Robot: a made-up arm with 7 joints. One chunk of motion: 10 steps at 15 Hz.
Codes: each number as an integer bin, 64 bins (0 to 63) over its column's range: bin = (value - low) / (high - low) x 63, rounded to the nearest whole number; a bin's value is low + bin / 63 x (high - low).
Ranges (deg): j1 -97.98..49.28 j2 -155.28..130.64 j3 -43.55..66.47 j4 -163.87..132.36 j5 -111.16..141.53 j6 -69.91..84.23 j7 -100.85..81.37
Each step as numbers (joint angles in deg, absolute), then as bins.
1 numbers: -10.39 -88.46 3.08 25.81 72.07 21.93 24.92
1 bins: 37 15 27 40 46 38 43
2 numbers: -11.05 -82.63 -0.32 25.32 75.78 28.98 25.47
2 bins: 37 16 25 40 47 40 44
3 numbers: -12.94 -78.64 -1.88 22.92 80.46 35.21 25.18
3 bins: 36 17 24 40 48 43 44
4 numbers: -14.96 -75.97 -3.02 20.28 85.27 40.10 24.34
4 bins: 36 17 23 39 49 45 43
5 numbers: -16.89 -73.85 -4.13 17.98 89.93 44.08 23.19
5 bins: 35 18 23 39 50 47 43
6 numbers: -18.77 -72.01 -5.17 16.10 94.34 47.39 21.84
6 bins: 34 18 22 38 51 48 42
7 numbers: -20.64 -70.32 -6.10 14.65 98.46 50.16 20.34
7 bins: 33 19 21 38 52 49 42
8 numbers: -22.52 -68.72 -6.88 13.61 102.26 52.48 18.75
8 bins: 32 19 21 38 53 50 41
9 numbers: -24.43 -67.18 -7.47 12.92 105.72 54.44 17.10
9 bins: 31 19 21 38 54 51 41
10 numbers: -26.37 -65.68 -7.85 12.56 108.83 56.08 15.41
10 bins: 31 20 20 38 55 51 40
